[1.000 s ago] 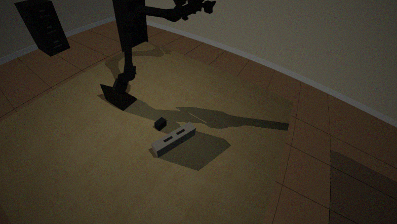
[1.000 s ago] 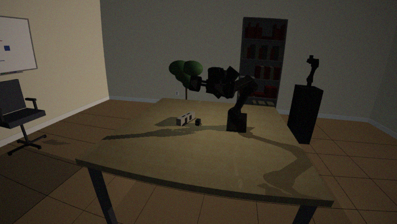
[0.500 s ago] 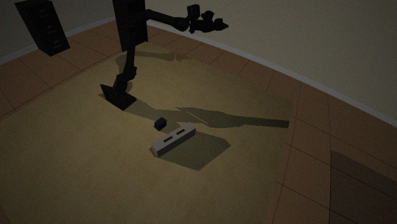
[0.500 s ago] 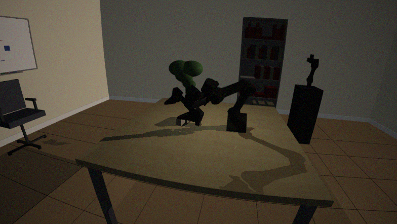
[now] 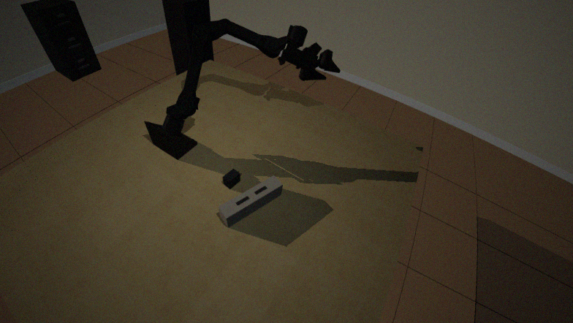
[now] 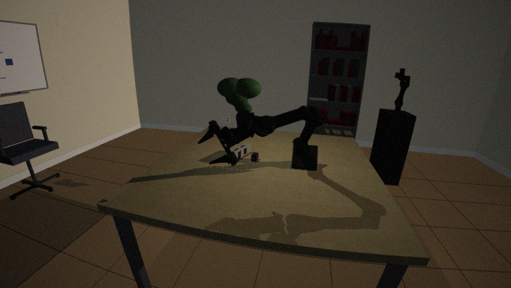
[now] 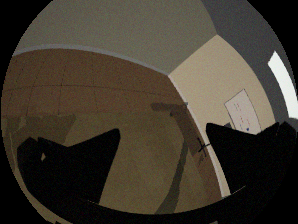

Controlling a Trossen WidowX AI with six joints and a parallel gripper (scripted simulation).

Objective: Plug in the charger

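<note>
Now: the dark two-prong charger 10 cm behind my gripper tip, 48 cm to the right of it and 21 cm below it.
</note>
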